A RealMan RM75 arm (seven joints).
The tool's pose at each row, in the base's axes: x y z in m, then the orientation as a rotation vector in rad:
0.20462, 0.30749, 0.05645, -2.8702, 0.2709, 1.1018
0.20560, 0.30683, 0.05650, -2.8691, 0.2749, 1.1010
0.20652, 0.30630, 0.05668, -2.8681, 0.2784, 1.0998
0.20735, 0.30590, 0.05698, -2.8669, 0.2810, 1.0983
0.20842, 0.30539, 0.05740, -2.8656, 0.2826, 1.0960
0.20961, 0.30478, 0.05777, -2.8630, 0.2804, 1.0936
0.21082, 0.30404, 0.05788, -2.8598, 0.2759, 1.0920
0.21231, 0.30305, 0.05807, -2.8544, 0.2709, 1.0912
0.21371, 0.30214, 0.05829, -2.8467, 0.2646, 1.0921
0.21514, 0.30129, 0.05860, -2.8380, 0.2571, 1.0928
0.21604, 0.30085, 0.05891, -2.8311, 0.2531, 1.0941
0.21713, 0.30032, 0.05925, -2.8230, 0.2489, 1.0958
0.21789, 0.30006, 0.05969, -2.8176, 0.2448, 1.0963
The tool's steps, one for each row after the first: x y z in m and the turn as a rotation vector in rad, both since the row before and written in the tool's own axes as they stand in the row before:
0.00078, 0.00047, -0.00076, 0.0019, 0.0002, 0.0021
0.00063, 0.00035, -0.00080, 0.0018, 0.0005, 0.0018
0.00046, 0.00024, -0.00082, 0.0020, 0.0005, 0.0011
0.00058, 0.00030, -0.00108, 0.0022, 0.0009, 0.0003
0.00071, 0.00037, -0.00113, 0.0029, 0.0005, -0.0024
0.00092, 0.00049, -0.00097, 0.0027, -0.0002, -0.0039
0.00110, 0.00069, -0.00124, 0.0042, -0.0014, -0.0047
0.00100, 0.00063, -0.00120, 0.0054, -0.0031, -0.0059
0.00095, 0.00056, -0.00128, 0.0061, -0.0034, -0.0070
0.00050, 0.00026, -0.00088, 0.0049, -0.0030, -0.0042
0.00063, 0.00030, -0.00105, 0.0057, -0.0037, -0.0046
0.00028, 0.00010, -0.00087, 0.0038, -0.0021, -0.0040

